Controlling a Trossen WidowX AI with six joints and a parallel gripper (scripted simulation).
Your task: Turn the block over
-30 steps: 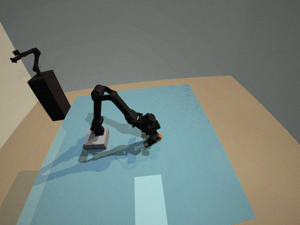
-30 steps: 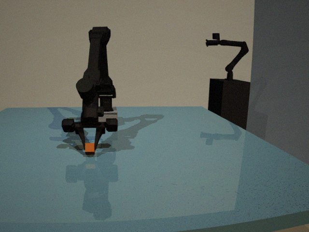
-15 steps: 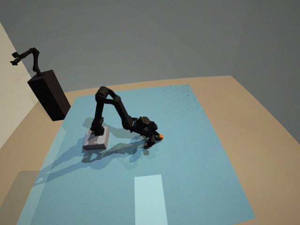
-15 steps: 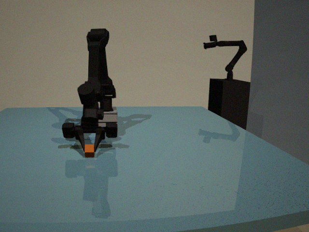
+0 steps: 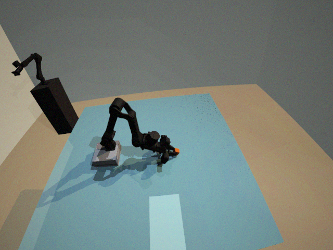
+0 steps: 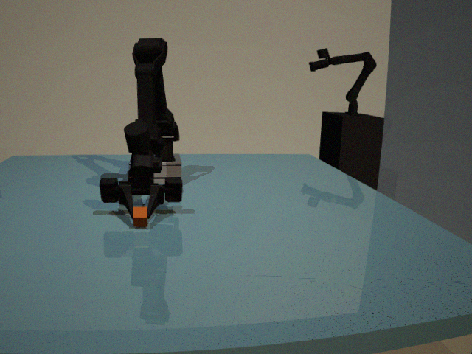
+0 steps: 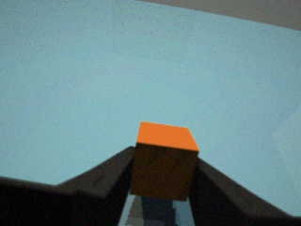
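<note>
My gripper tip is now 1 cm above the block.
</note>
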